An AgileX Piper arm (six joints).
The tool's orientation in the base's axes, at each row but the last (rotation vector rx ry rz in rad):
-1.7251 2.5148 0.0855
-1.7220 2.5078 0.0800
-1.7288 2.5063 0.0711
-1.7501 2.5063 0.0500
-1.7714 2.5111 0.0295
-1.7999 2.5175 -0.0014
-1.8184 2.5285 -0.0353
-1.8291 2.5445 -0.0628
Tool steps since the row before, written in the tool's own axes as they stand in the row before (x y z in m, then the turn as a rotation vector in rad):
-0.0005 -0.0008 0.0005 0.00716 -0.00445 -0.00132
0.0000 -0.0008 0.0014 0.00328 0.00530 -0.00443
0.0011 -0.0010 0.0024 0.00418 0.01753 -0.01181
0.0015 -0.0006 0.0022 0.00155 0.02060 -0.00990
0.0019 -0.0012 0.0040 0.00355 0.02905 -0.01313
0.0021 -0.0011 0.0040 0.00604 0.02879 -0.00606
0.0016 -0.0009 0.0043 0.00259 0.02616 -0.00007
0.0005 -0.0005 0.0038 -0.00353 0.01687 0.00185
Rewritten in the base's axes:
0.0009 0.0002 -0.0004 0.00153 -0.00837 0.00057
0.0008 -0.0001 -0.0014 -0.00634 -0.00157 0.00397
0.0007 -0.0012 -0.0025 -0.01847 0.00126 0.01102
0.0002 -0.0014 -0.0023 -0.02036 0.00492 0.00928
0.0007 -0.0020 -0.0041 -0.02913 0.00570 0.01217
0.0005 -0.0022 -0.0040 -0.02941 0.00345 0.00502
0.0005 -0.0018 -0.0043 -0.02561 0.00587 -0.00084
0.0004 -0.0007 -0.0038 -0.01480 0.00866 -0.00253

